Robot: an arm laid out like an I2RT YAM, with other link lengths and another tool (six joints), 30 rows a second.
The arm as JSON. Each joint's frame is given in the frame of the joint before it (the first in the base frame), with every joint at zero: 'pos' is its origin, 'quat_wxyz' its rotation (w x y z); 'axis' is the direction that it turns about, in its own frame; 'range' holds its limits. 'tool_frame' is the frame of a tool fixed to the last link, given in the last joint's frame.
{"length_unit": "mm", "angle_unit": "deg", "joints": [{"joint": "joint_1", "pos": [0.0, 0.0, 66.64], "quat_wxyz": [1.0, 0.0, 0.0, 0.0], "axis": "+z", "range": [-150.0, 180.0]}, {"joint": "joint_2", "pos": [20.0, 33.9, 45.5], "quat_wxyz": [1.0, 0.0, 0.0, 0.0], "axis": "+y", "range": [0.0, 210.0]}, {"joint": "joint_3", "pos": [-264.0, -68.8, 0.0], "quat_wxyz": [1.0, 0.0, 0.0, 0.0], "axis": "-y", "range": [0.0, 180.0]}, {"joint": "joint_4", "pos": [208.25, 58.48, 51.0], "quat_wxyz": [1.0, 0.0, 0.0, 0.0], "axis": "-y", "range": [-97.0, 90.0]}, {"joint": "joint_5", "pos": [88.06, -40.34, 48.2], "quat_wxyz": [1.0, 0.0, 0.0, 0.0], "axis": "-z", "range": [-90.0, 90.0]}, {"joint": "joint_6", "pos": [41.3, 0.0, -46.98], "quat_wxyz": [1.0, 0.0, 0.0, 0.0], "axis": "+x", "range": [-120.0, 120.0]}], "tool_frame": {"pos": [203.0, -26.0, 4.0], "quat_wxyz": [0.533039, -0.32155, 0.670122, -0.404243]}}
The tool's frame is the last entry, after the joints.
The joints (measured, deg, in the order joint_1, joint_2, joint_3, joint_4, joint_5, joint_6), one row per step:
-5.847 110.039 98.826 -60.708 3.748 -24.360
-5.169 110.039 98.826 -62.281 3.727 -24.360
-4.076 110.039 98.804 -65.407 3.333 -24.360
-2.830 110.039 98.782 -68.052 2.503 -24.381
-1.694 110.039 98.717 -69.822 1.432 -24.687
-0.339 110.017 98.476 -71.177 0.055 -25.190
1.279 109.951 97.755 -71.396 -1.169 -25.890
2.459 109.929 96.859 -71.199 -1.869 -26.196
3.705 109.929 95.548 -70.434 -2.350 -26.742
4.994 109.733 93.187 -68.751 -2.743 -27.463
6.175 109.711 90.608 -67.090 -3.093 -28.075
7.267 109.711 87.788 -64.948 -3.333 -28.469
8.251 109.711 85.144 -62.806 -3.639 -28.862
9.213 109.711 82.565 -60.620 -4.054 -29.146
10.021 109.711 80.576 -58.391 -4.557 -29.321
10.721 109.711 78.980 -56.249 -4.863 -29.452
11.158 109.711 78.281 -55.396 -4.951 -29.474
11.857 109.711 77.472 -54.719 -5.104 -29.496
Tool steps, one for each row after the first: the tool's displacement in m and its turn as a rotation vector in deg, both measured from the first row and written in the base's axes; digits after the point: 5 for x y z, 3 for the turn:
-0.00734 0.00600 -0.00312 0.171 1.564 0.684
-0.02273 0.01705 -0.00895 0.806 4.669 1.882
-0.03564 0.03026 -0.01344 1.757 7.278 3.343
-0.04436 0.04310 -0.01652 2.782 9.076 5.002
-0.05185 0.05838 -0.01959 4.007 10.626 7.112
-0.05587 0.07448 -0.02316 4.956 11.522 9.640
-0.05935 0.08518 -0.02717 5.498 12.228 11.229
-0.06219 0.09534 -0.03261 5.755 12.830 13.075
-0.06594 0.10527 -0.04082 5.877 13.378 15.117
-0.07200 0.11389 -0.05101 6.003 14.336 16.909
-0.07746 0.12128 -0.06194 6.056 15.075 18.385
-0.08244 0.12818 -0.07202 6.176 15.631 19.773
-0.08741 0.13524 -0.08169 6.419 16.076 21.055
-0.08872 0.14222 -0.08878 6.772 15.880 22.134
-0.08800 0.14805 -0.09420 6.948 15.374 23.054
-0.08834 0.15109 -0.09660 6.972 15.249 23.537
-0.09079 0.15560 -0.09955 7.031 15.431 24.269

